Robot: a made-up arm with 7 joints. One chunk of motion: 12 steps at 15 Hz.
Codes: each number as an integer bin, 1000 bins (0 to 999) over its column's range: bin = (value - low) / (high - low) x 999, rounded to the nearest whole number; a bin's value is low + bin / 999 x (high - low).
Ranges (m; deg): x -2.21..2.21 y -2.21..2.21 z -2.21..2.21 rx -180..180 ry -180..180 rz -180..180
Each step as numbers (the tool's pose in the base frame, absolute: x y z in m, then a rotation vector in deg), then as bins.
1 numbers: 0.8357 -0.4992 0.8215 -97.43 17.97 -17.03
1 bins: 688 387 685 229 549 452
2 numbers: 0.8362 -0.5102 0.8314 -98.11 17.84 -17.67
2 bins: 688 384 687 227 549 450
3 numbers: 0.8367 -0.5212 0.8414 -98.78 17.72 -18.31
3 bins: 689 382 690 225 549 449
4 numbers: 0.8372 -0.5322 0.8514 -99.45 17.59 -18.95
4 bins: 689 379 692 224 548 447
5 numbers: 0.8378 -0.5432 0.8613 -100.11 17.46 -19.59
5 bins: 689 377 694 222 548 445
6 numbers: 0.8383 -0.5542 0.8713 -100.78 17.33 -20.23
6 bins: 689 374 696 220 548 443
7 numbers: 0.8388 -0.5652 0.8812 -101.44 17.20 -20.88
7 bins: 689 372 699 218 547 442
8 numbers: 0.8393 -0.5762 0.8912 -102.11 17.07 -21.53
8 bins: 689 369 701 216 547 440
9 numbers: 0.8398 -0.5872 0.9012 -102.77 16.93 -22.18
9 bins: 689 367 703 214 546 438
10 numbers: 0.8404 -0.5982 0.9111 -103.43 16.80 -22.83
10 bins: 689 364 705 212 546 436
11 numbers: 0.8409 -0.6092 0.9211 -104.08 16.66 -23.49
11 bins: 690 362 708 211 546 434
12 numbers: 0.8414 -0.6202 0.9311 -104.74 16.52 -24.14
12 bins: 690 359 710 209 545 433
